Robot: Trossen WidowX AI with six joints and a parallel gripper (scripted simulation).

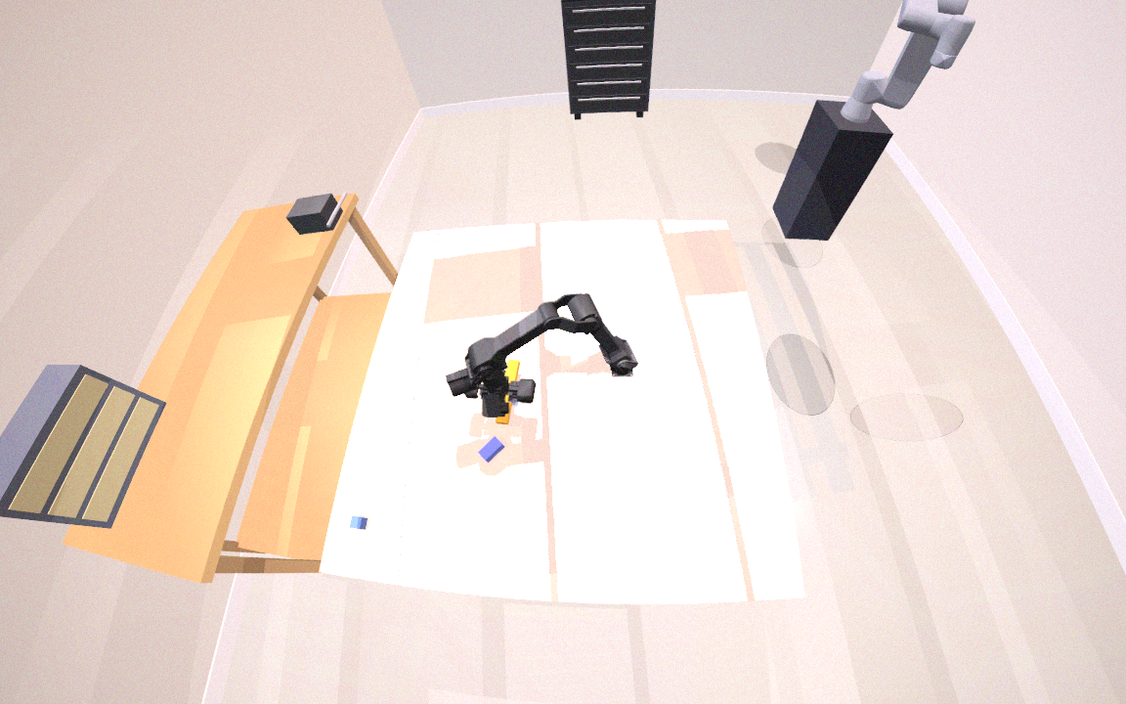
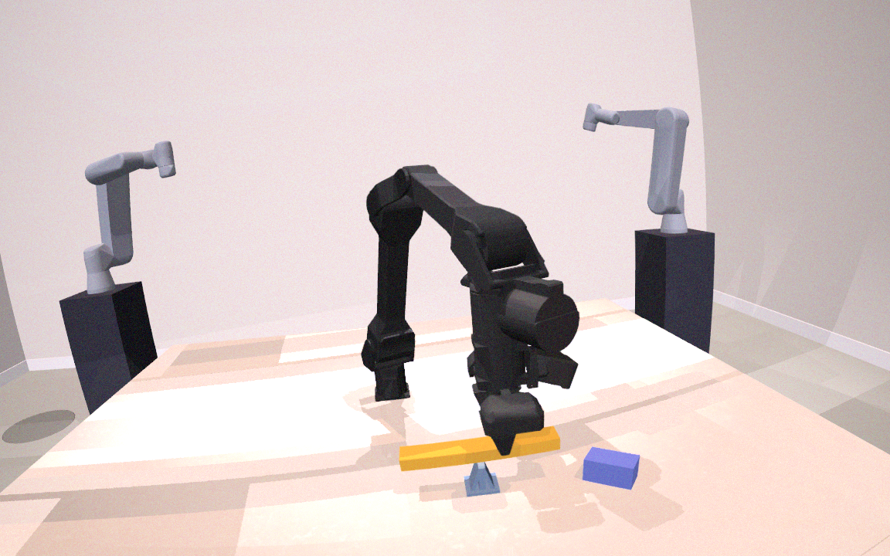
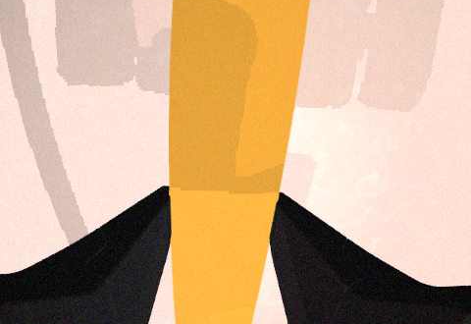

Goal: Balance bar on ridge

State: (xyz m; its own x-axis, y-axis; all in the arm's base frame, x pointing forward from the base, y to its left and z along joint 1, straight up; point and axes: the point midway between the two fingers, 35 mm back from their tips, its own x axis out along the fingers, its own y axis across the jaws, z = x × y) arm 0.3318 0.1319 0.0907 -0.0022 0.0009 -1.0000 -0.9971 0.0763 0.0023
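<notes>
Now: the bar 30 mm to the right of my gripper tip. The rest, counted from my gripper tip: small blue cube 410 mm ahead, 370 mm to the left, 40 mm below.
</notes>
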